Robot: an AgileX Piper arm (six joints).
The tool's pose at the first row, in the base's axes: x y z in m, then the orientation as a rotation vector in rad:
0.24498, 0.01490, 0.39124, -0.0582, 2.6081, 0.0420
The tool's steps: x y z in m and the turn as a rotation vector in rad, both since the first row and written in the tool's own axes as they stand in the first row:
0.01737, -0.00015, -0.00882, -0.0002, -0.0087, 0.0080
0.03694, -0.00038, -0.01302, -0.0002, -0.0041, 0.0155
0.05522, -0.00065, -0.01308, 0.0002, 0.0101, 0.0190
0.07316, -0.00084, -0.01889, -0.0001, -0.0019, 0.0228
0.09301, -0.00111, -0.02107, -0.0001, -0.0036, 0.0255
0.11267, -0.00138, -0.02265, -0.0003, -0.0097, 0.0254
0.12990, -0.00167, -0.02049, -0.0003, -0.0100, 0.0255
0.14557, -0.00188, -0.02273, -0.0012, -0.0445, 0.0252
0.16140, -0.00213, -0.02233, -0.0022, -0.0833, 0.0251
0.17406, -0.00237, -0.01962, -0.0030, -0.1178, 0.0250
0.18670, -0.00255, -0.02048, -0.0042, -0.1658, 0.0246
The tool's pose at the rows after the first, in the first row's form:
0.22557, 0.01381, 0.39000, -0.0476, 2.5997, 0.0453
0.20661, 0.01275, 0.38367, -0.0379, 2.6045, 0.0478
0.19086, 0.01187, 0.37443, -0.0336, 2.6188, 0.0483
0.17249, 0.01084, 0.37031, -0.0284, 2.6070, 0.0503
0.15431, 0.00982, 0.36210, -0.0249, 2.6053, 0.0513
0.13660, 0.00883, 0.35346, -0.0249, 2.5992, 0.0516
0.12288, 0.00806, 0.34284, -0.0248, 2.5989, 0.0516
0.10827, 0.00723, 0.33680, -0.0245, 2.5644, 0.0532
0.09487, 0.00647, 0.32841, -0.0240, 2.5256, 0.0551
0.08536, 0.00592, 0.31964, -0.0234, 2.4911, 0.0565
0.07405, 0.00528, 0.31395, -0.0230, 2.4431, 0.0585

